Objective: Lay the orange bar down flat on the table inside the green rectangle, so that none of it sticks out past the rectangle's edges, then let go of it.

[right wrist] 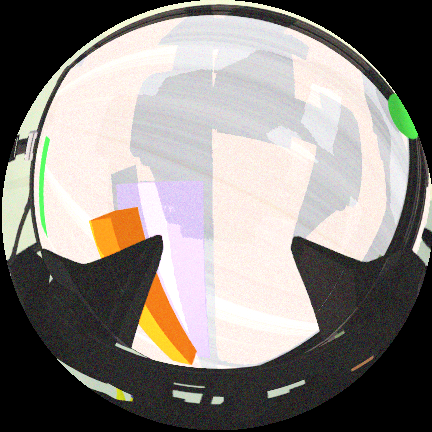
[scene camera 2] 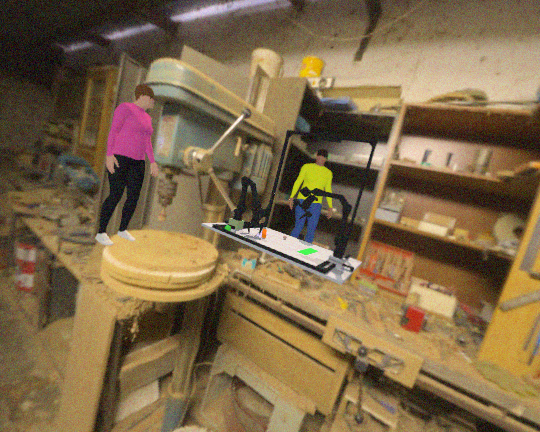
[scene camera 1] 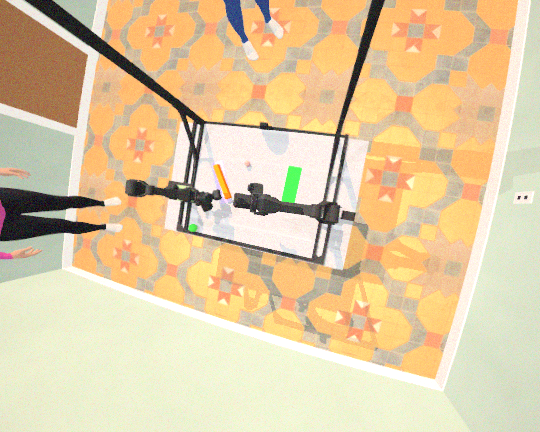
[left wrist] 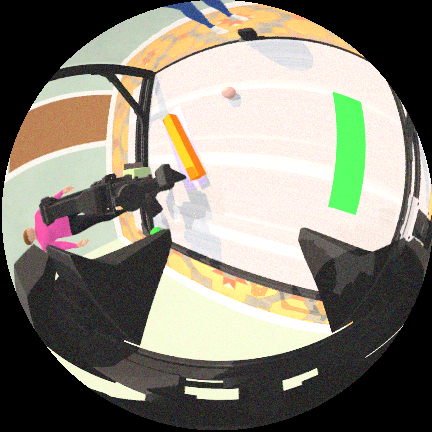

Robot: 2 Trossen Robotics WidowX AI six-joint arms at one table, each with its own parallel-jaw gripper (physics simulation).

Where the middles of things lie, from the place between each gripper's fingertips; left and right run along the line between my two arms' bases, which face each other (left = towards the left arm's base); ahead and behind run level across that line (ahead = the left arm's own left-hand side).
Scene:
My left gripper is now 10 cm past the green rectangle point(left wrist: 350, 136), 15 cm to the right of it and 27 cm above it. From my left hand the other things lie so: lilac patch point(right wrist: 174, 209) 10 cm behind, 30 cm to the right, 27 cm below; then orange bar point(right wrist: 158, 320) 10 cm behind, 28 cm to the right, 25 cm below.
My right gripper is now 12 cm past the orange bar, 3 cm to the right of it and 1 cm below it. The rest, counted from my right hand: lilac patch: 11 cm behind, 2 cm to the left, 1 cm below; then green rectangle: 47 cm to the left, 11 cm behind, 1 cm below.

